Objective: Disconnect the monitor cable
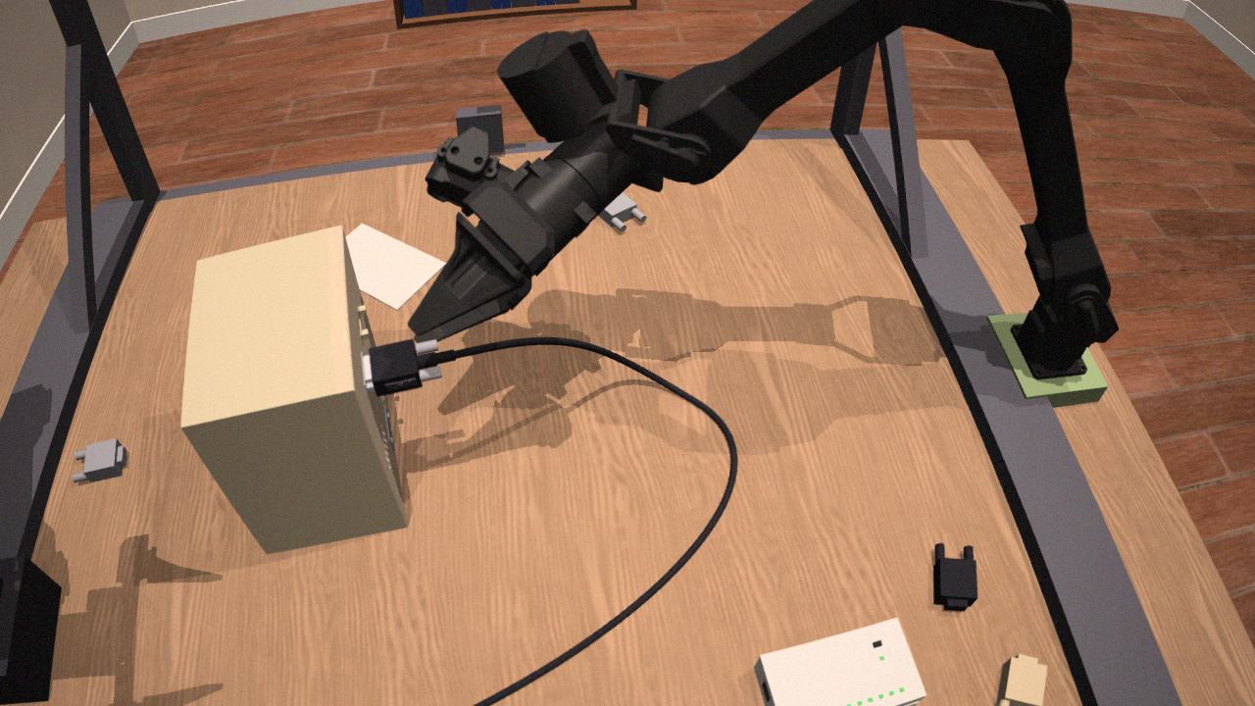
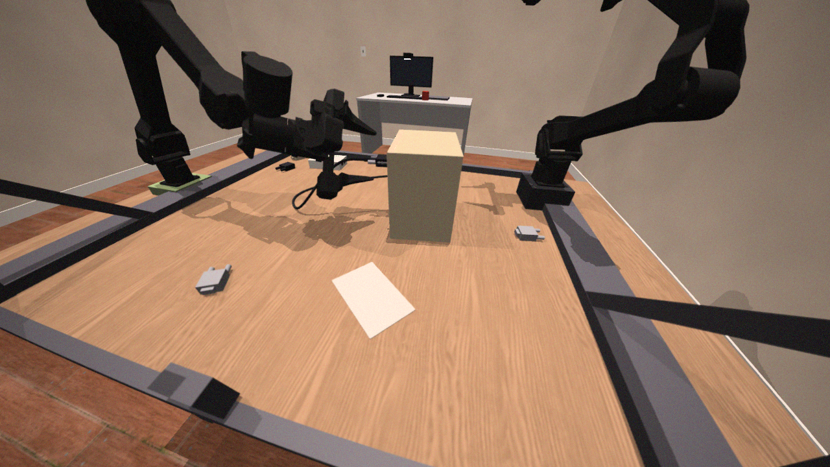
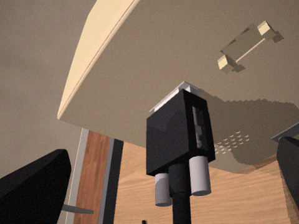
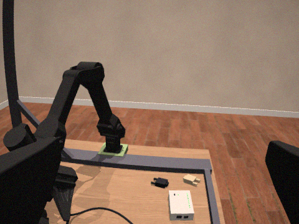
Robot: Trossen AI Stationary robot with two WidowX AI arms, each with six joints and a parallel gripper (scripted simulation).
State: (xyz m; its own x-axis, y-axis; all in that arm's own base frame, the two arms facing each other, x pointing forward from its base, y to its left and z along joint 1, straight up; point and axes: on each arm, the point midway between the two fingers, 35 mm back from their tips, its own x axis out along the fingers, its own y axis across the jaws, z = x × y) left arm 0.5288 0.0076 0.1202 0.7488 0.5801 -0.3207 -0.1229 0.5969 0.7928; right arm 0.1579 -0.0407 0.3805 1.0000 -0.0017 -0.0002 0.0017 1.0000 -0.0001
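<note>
Right now my left hand is 4 cm to the left of the black monitor plug, 3 cm short of it and 2 cm above it. Also, from my left hand: white device (31 cm ahead, 18 cm to the left, 13 cm below); white sheet (22 cm behind, 14 cm below, 5 cm to the right); beige box (13 cm to the right, 6 cm below).
</note>
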